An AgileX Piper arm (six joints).
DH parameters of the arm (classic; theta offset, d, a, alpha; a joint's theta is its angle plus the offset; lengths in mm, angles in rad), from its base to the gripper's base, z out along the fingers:
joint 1: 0 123 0 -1.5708
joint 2: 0.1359 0 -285.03 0
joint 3: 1.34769 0 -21.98 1.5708
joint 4: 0 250.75 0 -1.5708
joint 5: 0 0 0 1.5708
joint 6: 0 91 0 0
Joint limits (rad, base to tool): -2.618..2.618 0..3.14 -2.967..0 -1.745..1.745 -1.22..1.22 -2.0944..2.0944
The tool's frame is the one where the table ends.
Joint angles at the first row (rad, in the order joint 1, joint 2, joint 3, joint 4, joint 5, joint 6):
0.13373, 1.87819, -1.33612, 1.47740, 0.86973, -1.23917
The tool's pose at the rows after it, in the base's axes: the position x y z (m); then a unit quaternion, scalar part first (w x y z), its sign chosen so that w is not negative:
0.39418 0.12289 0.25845 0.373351 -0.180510 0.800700 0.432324
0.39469 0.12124 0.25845 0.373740 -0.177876 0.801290 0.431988
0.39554 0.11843 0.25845 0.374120 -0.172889 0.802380 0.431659
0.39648 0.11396 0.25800 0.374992 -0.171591 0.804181 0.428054
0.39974 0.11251 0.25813 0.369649 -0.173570 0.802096 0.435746
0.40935 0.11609 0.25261 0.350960 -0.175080 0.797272 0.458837
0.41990 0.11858 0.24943 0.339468 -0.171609 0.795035 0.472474
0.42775 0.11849 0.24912 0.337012 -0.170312 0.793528 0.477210
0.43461 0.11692 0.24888 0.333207 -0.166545 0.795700 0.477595
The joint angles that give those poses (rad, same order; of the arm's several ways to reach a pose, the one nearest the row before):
0.13374, 1.87818, -1.33613, 1.47740, 0.86972, -1.23915
0.12955, 1.87818, -1.33612, 1.47740, 0.86972, -1.23676
0.12244, 1.87818, -1.33612, 1.47740, 0.86973, -1.23143
0.11110, 1.87819, -1.33612, 1.46942, 0.87177, -1.23101
0.10316, 1.89279, -1.35690, 1.46180, 0.89803, -1.21775
0.10239, 1.94612, -1.41130, 1.45973, 0.95152, -1.18665
0.10239, 1.99313, -1.47010, 1.45391, 0.97966, -1.14883
0.09901, 2.02213, -1.51450, 1.44709, 0.99266, -1.12632
0.09367, 2.04540, -1.55409, 1.42941, 0.99893, -1.09422

